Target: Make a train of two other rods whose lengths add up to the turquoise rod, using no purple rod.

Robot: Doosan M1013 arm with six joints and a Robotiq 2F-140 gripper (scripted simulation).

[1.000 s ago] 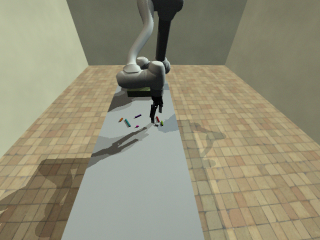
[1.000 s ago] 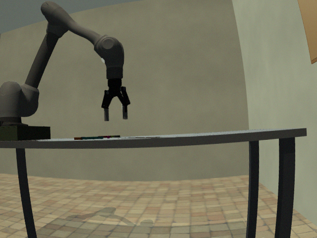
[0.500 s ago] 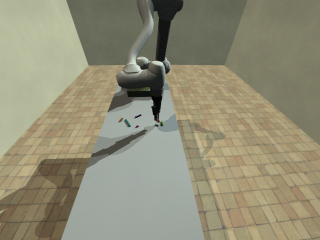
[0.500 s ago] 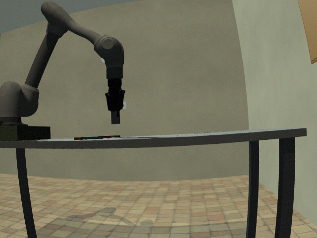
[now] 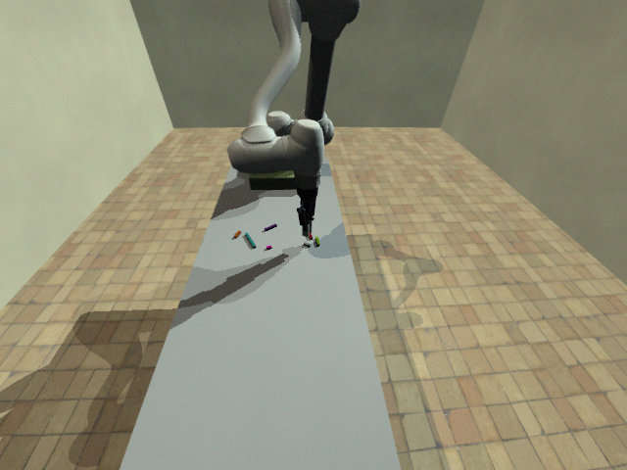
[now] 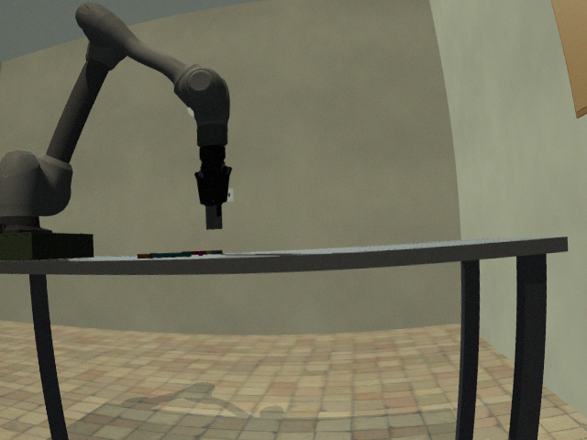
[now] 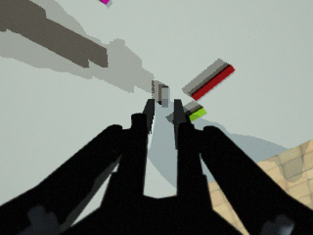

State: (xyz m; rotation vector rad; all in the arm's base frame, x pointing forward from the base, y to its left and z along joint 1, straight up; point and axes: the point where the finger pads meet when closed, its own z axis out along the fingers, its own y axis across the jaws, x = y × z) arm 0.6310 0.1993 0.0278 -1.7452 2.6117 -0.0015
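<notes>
My hand is 10 cm above the grey rod. Also, from my hand: magenta rod 3 cm ahead, 16 cm to the right, 10 cm below; red rod 7 cm behind, 1 cm to the left, 10 cm below; lime rod 2 cm behind, 5 cm to the left, 10 cm below.
</notes>
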